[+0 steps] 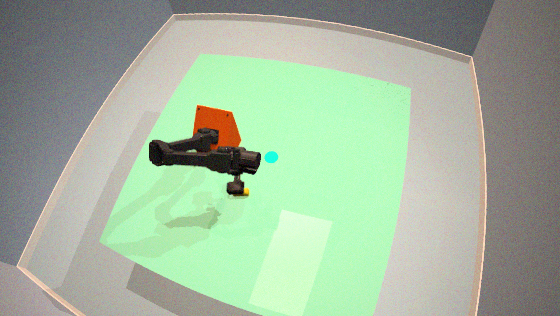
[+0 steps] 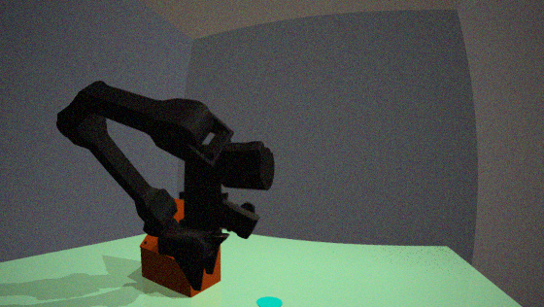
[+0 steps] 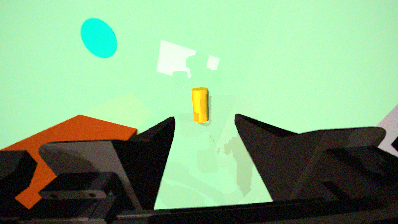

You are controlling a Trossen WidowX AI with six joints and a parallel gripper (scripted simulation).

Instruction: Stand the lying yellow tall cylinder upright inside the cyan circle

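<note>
My gripper tip is 2 cm past the yellow tall cylinder, 1 cm to the left of it and 11 cm above it. Also, from my gripper tip: cyan circle: 5 cm ahead, 19 cm to the left, 12 cm below.
</note>
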